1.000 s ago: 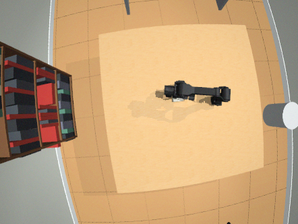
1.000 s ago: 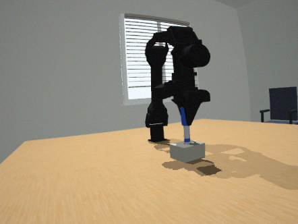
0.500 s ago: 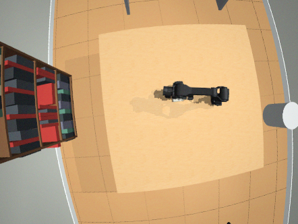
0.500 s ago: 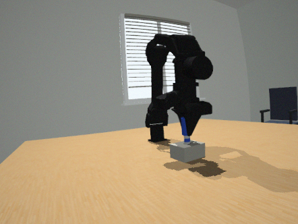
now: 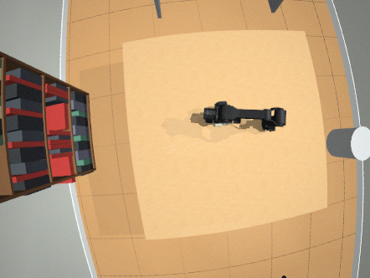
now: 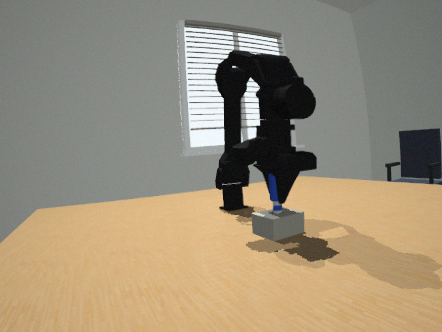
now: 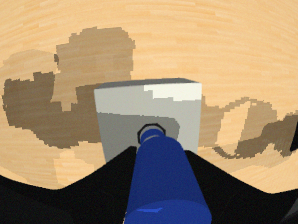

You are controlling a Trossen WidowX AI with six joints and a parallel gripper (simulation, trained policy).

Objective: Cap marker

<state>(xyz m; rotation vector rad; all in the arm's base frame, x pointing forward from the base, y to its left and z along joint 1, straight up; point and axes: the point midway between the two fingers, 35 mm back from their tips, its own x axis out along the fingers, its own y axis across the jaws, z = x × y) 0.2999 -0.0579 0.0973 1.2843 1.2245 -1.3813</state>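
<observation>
My gripper tip is now 4 cm above the pale holder block. Also, from my gripper tip: blue cap (3 cm above).
</observation>
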